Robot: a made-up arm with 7 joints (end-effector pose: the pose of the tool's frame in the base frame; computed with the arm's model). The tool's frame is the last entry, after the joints.
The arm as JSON. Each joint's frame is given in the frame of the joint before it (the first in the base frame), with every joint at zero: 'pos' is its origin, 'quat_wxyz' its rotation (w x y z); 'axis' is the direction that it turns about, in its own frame. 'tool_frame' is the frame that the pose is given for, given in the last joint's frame.
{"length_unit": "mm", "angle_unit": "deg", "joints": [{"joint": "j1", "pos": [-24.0, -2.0, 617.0], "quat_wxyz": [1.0, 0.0, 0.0, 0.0], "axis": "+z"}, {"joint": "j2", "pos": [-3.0, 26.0, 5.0], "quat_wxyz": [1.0, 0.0, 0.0, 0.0], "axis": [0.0, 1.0, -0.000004]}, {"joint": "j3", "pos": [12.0, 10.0, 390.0], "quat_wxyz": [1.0, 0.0, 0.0, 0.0], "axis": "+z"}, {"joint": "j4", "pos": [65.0, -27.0, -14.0], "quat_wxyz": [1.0, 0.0, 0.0, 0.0], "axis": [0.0, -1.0, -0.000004]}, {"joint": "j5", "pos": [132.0, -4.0, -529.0], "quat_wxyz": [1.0, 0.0, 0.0, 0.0], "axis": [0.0, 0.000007, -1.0]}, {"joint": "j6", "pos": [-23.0, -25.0, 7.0], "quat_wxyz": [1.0, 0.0, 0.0, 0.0], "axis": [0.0, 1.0, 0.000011]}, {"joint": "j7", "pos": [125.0, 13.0, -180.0], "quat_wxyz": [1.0, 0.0, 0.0, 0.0], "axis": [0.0, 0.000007, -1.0]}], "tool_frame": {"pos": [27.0, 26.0, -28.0], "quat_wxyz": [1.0, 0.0, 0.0, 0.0]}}
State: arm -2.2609 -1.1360 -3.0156 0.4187 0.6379 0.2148 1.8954
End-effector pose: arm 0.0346 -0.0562 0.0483 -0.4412 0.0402 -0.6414 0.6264
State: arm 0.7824 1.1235 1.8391 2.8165 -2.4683 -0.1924 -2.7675
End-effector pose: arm 0.4554 0.8158 1.1763 0.8226 0.3470 -0.2750 0.3568
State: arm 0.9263 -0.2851 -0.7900 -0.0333 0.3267 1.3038 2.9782
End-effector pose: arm -0.0207 0.0829 0.3336 -0.5386 0.1941 -0.8174 0.0645
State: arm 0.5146 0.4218 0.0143 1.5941 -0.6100 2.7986 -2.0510
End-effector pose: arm 0.4959 0.1879 0.7824 0.2809 0.6901 0.5974 0.2966
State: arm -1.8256 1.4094 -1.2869 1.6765 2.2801 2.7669 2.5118
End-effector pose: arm -0.4982 -0.5800 0.4490 -0.5786 -0.4197 0.3660 0.5958
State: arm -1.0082 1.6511 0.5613 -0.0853 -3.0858 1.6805 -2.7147
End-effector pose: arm 0.0208 0.3481 0.2931 0.2470 -0.0463 -0.6445 0.7221
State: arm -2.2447 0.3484 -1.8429 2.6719 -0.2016 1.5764 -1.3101
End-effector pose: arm -0.4069 0.1115 1.5141 -0.0373 0.6006 -0.7794 0.1744
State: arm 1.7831 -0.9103 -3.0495 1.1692 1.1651 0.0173 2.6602
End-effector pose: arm 0.0213 -0.6505 0.1279 -0.1340 -0.0033 0.5384 0.8319
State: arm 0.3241 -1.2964 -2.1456 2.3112 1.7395 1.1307 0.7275
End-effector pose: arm -0.8324 -0.7649 0.7171 -0.6909 0.6177 0.2540 0.2767
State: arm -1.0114 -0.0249 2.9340 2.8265 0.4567 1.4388 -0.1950
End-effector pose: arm -0.1881 0.3100 1.6351 0.5905 -0.2532 0.7185 0.2663
